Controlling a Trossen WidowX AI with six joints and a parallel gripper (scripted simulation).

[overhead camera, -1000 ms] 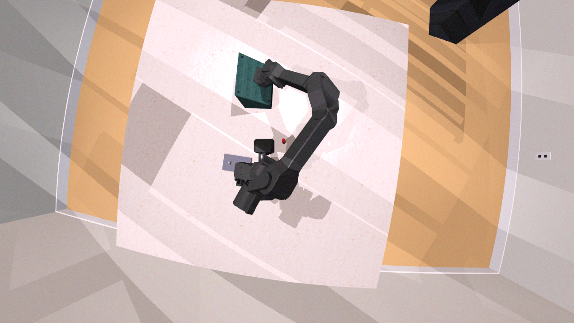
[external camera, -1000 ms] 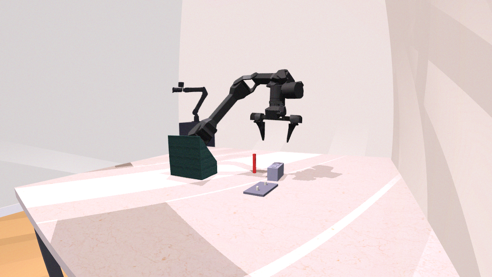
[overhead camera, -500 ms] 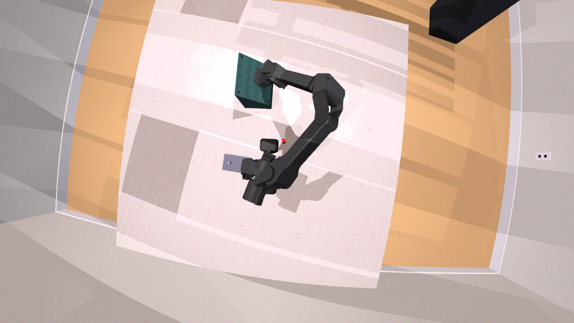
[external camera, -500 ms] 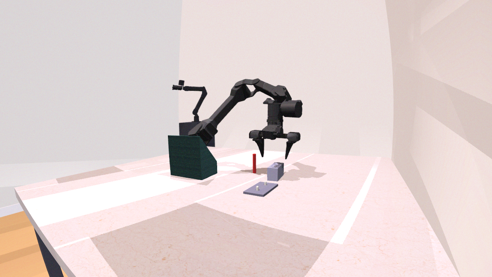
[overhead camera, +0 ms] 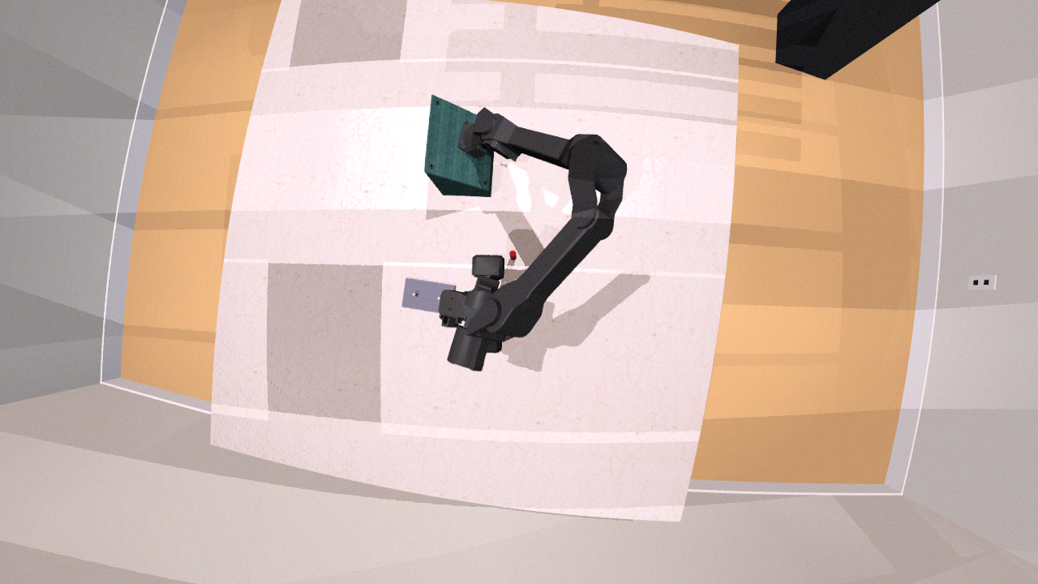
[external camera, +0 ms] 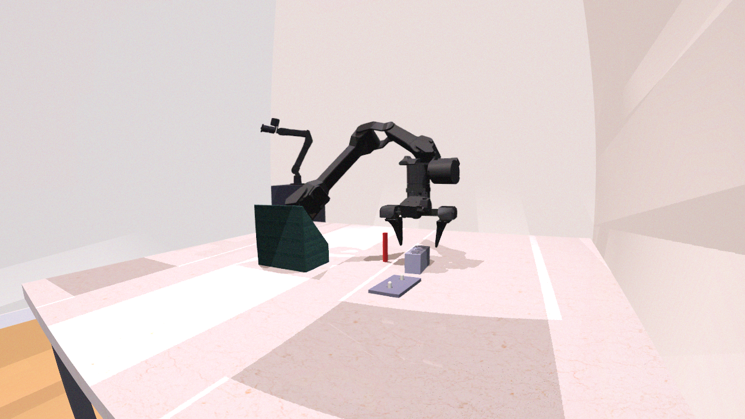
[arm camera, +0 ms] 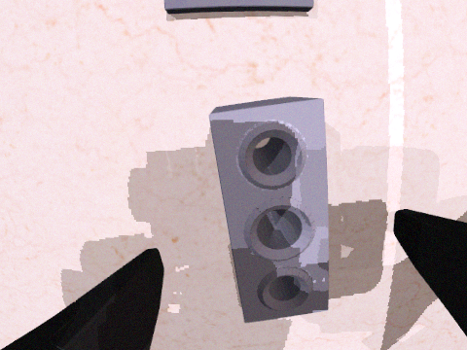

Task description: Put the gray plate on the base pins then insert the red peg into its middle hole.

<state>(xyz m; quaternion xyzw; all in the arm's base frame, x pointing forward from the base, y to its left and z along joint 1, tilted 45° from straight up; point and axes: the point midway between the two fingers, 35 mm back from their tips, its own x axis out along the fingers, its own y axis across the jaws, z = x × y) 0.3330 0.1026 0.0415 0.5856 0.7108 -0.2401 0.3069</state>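
The gray plate is 2 cm below my gripper tip. From my gripper tip the other things lie so: flat base: 2 cm ahead, 15 cm to the right, 5 cm below; red peg: 11 cm behind, 3 cm to the left, 2 cm below.
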